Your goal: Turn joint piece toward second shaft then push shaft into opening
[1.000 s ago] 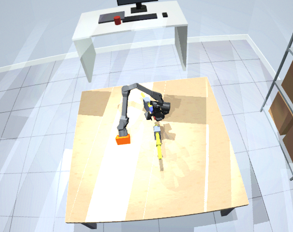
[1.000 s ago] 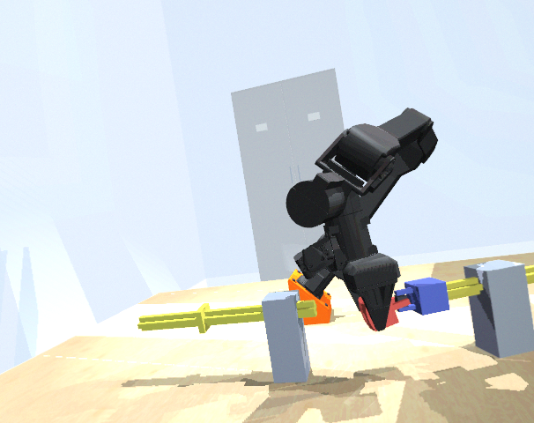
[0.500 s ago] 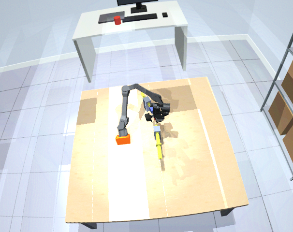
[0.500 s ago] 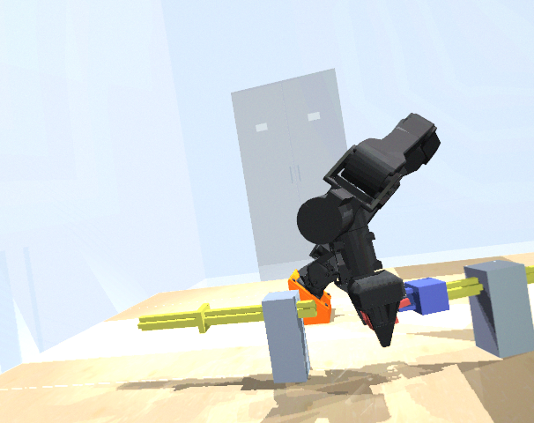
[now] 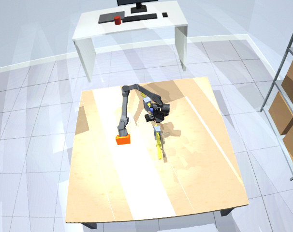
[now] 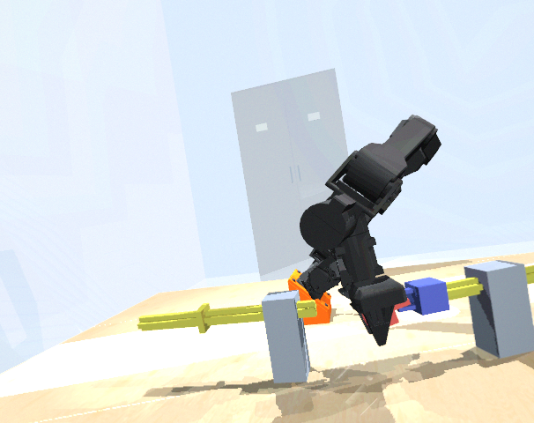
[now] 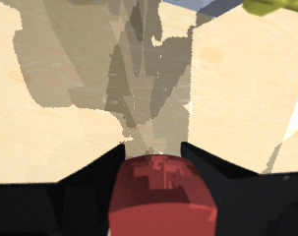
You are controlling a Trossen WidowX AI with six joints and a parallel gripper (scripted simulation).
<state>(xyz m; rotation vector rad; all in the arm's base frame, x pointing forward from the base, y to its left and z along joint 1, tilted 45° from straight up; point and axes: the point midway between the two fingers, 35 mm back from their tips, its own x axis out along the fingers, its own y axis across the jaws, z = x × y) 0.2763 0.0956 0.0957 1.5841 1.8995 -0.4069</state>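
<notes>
The red joint piece lies 1 cm to the left of my gripper tip and 4 cm above it.
</notes>
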